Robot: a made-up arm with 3 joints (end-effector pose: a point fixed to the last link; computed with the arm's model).
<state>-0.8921 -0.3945 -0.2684</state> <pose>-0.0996 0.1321 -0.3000 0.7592 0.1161 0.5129</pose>
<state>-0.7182 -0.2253 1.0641</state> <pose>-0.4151 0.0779 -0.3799 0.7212 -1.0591 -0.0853</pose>
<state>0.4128 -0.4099 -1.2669</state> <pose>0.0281 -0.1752 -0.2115 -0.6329 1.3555 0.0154</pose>
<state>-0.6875 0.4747 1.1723</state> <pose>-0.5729 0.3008 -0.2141 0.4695 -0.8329 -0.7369</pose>
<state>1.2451 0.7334 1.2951</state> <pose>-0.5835 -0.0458 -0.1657 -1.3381 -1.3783 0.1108</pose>
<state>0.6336 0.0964 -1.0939</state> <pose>-0.1123 -0.2229 -0.1155 -0.4255 1.1170 -0.4192</pose>
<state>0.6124 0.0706 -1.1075</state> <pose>-0.1047 -0.2218 -0.1246 -0.4245 1.1391 -0.3932</pose>
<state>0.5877 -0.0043 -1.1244</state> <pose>-0.0839 -0.2193 -0.1329 -0.4589 1.1737 -0.3316</pose>
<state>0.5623 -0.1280 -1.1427</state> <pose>-0.0501 -0.2130 -0.1403 -0.5323 1.2147 -0.2351</pose>
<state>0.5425 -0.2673 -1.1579</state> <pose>-0.0128 -0.2020 -0.1462 -0.6245 1.2483 -0.1290</pose>
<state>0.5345 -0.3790 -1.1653</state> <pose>0.0160 -0.1906 -0.1485 -0.7061 1.2663 -0.0464</pose>
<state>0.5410 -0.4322 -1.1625</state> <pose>0.0290 -0.1850 -0.1453 -0.7535 1.2685 -0.0106</pose>
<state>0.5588 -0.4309 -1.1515</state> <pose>0.0281 -0.1865 -0.1368 -0.7672 1.2595 -0.0180</pose>
